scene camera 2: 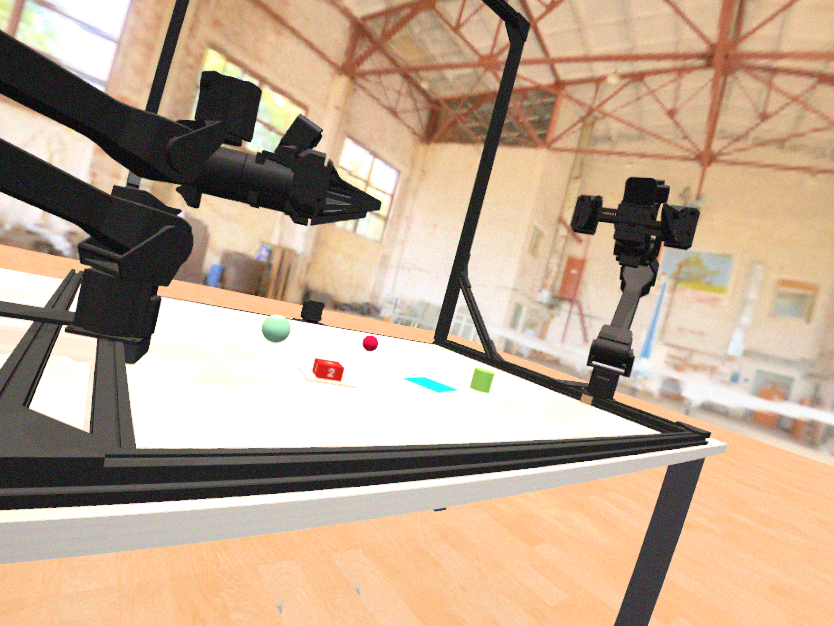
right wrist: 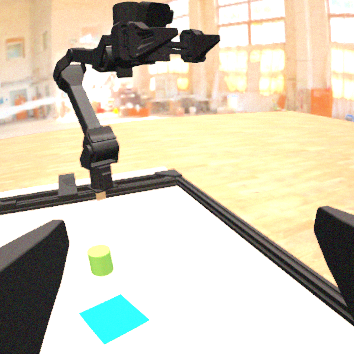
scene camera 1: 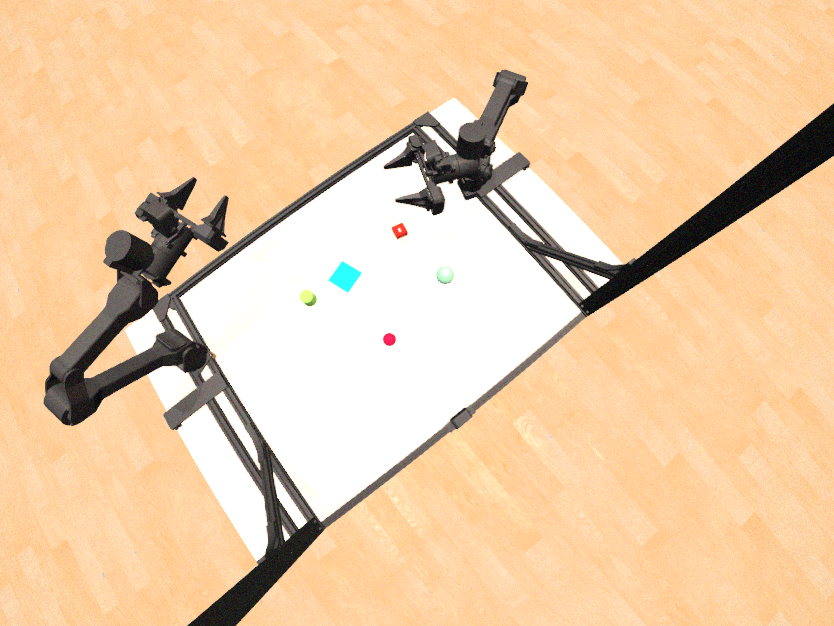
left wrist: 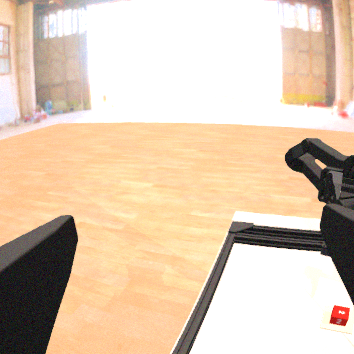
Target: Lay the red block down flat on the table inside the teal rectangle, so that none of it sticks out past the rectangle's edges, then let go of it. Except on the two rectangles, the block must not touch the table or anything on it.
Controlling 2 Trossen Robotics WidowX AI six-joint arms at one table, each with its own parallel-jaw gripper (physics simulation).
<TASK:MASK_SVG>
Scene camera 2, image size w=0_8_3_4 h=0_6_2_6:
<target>left gripper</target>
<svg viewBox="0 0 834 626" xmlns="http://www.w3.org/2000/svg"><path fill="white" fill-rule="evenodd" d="M577 198L570 224L572 230L576 233L594 235L598 222L614 224L615 232L613 239L616 240L615 246L623 247L627 250L644 251L645 245L647 245L651 236L662 237L664 247L687 250L692 246L700 211L697 208L679 205L670 206L667 204L670 186L665 185L665 180L629 177L626 180L623 200L621 204L618 204L618 209L602 207L603 196L580 195ZM663 203L661 221L652 220L655 217L656 208L660 208L660 205Z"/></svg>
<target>right gripper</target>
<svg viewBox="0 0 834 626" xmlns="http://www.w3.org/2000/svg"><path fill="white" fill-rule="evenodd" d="M246 158L239 198L241 203L249 204L250 207L258 209L262 207L284 212L284 215L288 215L293 223L304 226L308 225L308 219L311 219L310 226L363 219L366 218L367 212L379 211L381 209L382 202L343 180L330 158L327 166L325 166L327 153L313 150L322 138L321 132L323 132L323 129L301 113L295 118L283 138L281 138L274 152L262 150L262 153L257 152L257 155L248 154Z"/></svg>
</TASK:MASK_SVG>
